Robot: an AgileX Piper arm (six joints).
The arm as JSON. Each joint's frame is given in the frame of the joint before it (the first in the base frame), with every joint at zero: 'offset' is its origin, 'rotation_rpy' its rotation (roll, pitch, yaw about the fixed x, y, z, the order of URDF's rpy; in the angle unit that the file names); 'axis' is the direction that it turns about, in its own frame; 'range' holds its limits. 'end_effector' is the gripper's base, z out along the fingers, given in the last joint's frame.
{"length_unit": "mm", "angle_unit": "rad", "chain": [
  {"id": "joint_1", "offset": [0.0, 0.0, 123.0], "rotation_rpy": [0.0, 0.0, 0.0], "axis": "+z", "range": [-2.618, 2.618]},
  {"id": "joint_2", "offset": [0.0, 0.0, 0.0], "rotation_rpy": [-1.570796, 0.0, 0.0], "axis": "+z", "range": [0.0, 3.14]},
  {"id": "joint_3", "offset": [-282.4, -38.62, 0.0], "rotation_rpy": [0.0, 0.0, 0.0], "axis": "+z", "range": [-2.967, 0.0]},
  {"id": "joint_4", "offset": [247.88, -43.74, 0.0], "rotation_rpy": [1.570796, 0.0, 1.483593], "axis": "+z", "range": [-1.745, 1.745]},
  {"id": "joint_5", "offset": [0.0, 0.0, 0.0], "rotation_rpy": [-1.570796, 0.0, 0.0], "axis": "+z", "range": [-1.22, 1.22]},
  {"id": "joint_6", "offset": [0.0, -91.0, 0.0], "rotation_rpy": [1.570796, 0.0, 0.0], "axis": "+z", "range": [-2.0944, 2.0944]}
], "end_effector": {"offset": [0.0, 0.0, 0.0], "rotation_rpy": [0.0, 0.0, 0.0]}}
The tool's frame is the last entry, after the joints.
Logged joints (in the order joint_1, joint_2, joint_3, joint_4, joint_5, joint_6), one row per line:
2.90 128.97 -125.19 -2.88 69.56 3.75
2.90 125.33 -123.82 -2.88 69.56 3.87
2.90 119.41 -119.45 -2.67 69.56 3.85
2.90 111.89 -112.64 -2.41 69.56 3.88
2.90 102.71 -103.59 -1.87 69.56 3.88
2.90 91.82 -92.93 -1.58 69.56 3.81
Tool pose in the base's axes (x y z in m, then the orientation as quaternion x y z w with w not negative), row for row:
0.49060 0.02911 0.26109 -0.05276 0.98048 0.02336 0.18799
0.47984 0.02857 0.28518 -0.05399 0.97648 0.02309 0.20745
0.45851 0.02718 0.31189 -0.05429 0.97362 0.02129 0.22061
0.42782 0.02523 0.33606 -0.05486 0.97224 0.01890 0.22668
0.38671 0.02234 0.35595 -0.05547 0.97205 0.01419 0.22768
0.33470 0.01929 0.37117 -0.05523 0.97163 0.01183 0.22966
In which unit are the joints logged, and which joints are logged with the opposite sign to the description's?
The joints are logged in degrees. Opposite sign: joint_4, joint_6.
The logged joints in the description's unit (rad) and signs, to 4 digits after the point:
0.0506 2.2510 -2.1850 0.0503 1.2141 -0.0654
0.0506 2.1874 -2.1611 0.0503 1.2141 -0.0675
0.0506 2.0841 -2.0848 0.0466 1.2141 -0.0672
0.0506 1.9528 -1.9659 0.0421 1.2141 -0.0677
0.0506 1.7926 -1.8080 0.0326 1.2141 -0.0677
0.0506 1.6026 -1.6219 0.0276 1.2141 -0.0665

